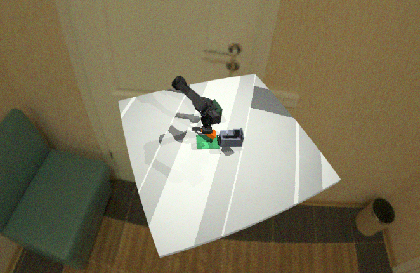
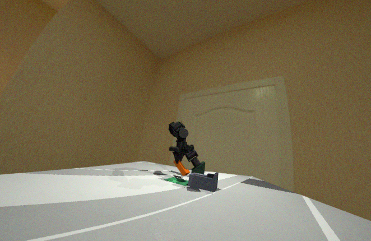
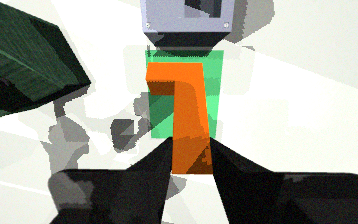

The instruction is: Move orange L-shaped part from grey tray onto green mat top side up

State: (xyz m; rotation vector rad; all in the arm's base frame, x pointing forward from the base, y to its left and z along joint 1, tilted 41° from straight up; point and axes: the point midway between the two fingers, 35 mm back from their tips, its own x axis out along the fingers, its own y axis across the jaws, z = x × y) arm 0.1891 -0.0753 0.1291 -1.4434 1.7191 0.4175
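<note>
Right now the green mat is 1 cm ahead of my gripper tip, 2 cm to the left of it and 12 cm below it. Round my gripper tip: grey tray 6 cm ahead, 16 cm to the left, 12 cm below; then orange L-shaped part 4 cm to the left, 3 cm below.
</note>
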